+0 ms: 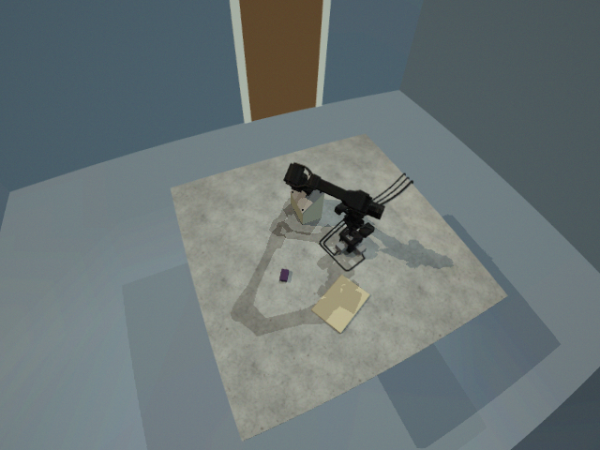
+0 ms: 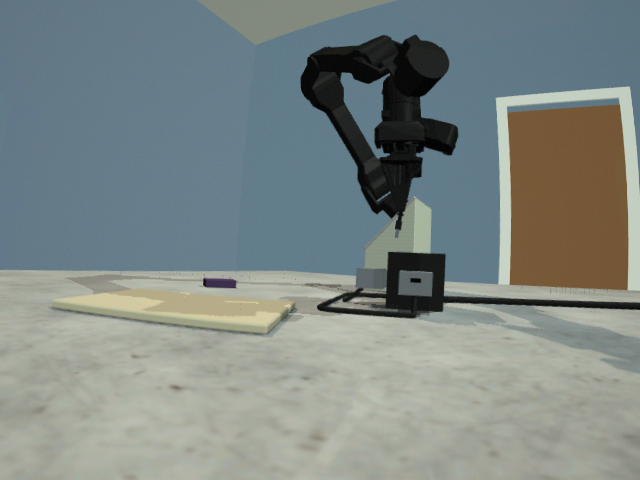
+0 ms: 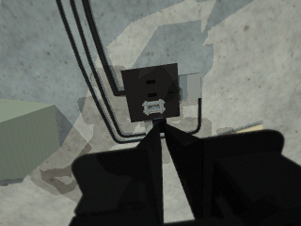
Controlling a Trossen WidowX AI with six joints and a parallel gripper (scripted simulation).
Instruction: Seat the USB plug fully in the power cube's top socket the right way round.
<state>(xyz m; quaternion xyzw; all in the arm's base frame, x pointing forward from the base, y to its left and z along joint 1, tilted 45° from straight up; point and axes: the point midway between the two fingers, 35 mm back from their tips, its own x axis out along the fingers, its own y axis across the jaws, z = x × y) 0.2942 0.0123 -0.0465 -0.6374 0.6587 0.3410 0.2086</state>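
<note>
Now: the USB plug 20 mm below my gripper tip. Round my gripper tip: purple block (330 mm to the right, 130 mm below, 10 mm behind); then cream flat pad (220 mm ahead, 180 mm to the right, 130 mm below).
</note>
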